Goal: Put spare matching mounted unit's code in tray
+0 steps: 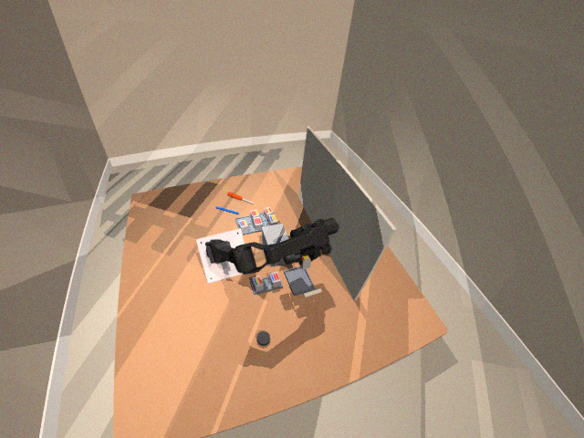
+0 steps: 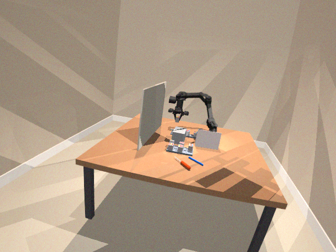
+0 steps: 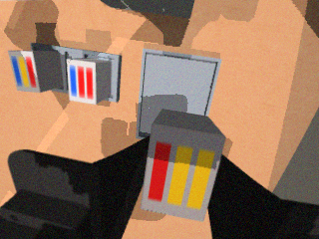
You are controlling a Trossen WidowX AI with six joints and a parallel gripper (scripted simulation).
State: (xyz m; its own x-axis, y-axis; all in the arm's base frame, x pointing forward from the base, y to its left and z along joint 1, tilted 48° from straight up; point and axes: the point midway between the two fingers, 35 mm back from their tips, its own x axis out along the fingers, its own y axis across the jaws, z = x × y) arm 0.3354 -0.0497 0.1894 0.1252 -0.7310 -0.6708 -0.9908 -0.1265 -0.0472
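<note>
Now: the dark tray 120 mm below my gripper tip and 10 mm behind it. Also, from my gripper tip: tall grey panel 180 mm to the left, 180 mm ahead, 100 mm above; grey mounted unit 190 mm to the left, 70 mm below, 60 mm behind; small white stick 120 mm below, 80 mm to the right, 30 mm ahead.
</note>
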